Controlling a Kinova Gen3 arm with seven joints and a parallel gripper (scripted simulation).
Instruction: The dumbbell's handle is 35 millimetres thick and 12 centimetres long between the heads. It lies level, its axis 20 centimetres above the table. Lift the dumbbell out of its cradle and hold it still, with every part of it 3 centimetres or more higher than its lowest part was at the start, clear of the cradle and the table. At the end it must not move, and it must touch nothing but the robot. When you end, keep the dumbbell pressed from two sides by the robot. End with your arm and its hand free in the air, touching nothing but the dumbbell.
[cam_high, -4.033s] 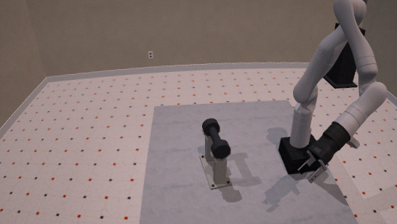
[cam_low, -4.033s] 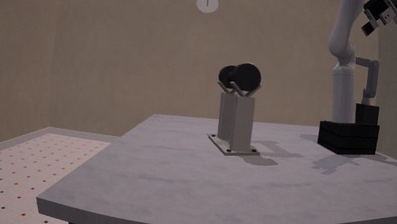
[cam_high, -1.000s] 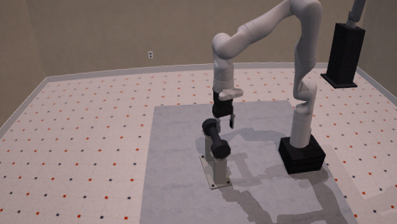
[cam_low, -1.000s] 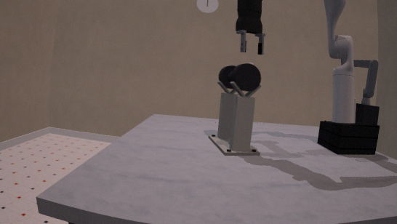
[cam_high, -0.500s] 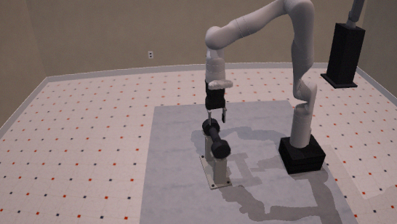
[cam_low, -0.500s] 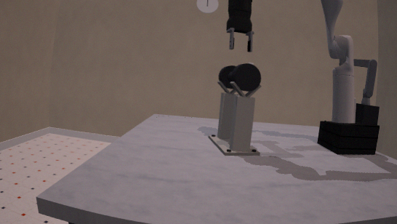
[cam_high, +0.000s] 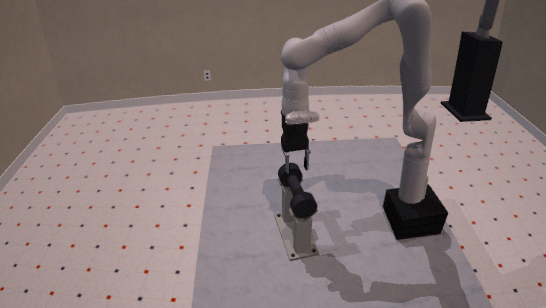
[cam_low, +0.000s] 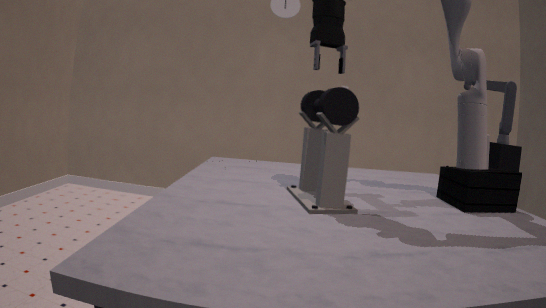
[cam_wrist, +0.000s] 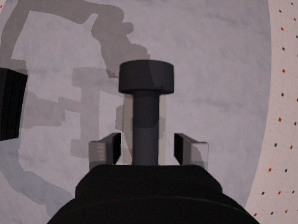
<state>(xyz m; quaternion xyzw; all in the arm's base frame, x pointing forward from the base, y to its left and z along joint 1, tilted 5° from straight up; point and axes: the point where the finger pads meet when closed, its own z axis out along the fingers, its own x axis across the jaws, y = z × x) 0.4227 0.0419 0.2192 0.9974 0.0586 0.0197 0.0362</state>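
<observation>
Right now my hand is 9 cm above the black dumbbell. Also, from my hand: grey cradle (21 cm below).
</observation>
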